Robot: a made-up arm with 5 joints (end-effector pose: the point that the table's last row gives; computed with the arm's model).
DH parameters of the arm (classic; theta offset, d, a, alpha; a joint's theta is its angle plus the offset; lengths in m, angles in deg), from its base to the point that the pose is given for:
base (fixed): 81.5 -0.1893 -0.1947 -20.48
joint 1: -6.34 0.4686 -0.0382 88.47
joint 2: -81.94 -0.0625 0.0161 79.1
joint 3: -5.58 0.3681 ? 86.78
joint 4: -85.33 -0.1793 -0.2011 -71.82
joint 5: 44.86 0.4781 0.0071 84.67
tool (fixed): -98.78 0.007 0 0
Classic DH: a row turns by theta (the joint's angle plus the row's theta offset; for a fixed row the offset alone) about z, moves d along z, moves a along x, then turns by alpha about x.
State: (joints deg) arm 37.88 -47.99 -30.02 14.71 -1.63
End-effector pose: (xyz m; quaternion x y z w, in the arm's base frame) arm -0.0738 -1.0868 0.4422 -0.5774 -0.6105 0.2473 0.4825
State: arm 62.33 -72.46 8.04 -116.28 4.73
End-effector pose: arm -0.0471 -0.3453 0.0930 0.1148 -0.4954 -0.0370 0.8603
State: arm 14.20 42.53 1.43 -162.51 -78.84
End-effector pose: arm -0.2697 -0.3201 0.3172 -0.8044 -0.1981 0.4396 0.3471
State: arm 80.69 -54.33 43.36 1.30 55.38
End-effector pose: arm 0.5978 -0.0376 0.5978 0.0638 -0.9857 -0.1269 0.0905
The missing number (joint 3, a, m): 0.1822
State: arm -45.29 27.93 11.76 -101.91 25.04
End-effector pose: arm 0.0640 -0.0206 0.1231 0.5592 -0.2576 -0.7265 0.3052
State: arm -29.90 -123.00 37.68 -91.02 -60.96
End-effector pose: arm -0.3987 -0.5534 0.2543 -0.0472 -0.5742 -0.0245 0.8170
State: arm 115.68 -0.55 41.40 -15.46 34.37
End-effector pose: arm 0.2484 0.3187 -0.2191 0.3660 -0.6692 0.1285 0.6338
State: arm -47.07 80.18 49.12 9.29 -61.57
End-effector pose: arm 0.5125 -0.4641 -0.0860 -0.0866 0.8567 0.4847 0.1536
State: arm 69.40 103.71 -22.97 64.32 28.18
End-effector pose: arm -0.2363 0.1325 -0.5475 0.2120 -0.6448 0.0042 0.7344
